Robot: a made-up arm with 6 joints. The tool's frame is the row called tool.
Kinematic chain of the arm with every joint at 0, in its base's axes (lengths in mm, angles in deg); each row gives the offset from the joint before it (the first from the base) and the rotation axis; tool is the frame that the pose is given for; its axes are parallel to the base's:
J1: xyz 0 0 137 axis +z
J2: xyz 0 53 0 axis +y
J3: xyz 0 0 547 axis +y
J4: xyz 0 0 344 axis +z
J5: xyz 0 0 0 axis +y
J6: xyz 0 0 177 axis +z
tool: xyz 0 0 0
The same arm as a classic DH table. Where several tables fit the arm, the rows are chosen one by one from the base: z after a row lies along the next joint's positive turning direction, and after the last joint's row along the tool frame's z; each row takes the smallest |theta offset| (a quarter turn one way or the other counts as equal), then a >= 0, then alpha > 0; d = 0 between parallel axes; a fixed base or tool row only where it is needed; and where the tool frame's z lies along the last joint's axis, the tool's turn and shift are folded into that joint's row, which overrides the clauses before.
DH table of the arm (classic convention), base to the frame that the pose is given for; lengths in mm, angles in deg. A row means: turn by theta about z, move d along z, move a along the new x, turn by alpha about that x. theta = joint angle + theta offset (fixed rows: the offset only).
J1: a 0; alpha -90; d 137; theta0 0
J2: a 547; alpha 0; d 0; theta0 -90
J3: a 0; alpha 90; d 53; theta0 90
J4: a 0; alpha -90; d 344; theta0 0
J5: a 0; alpha 90; d 0; theta0 0
J6: a 0; alpha 0; d 177; theta0 0

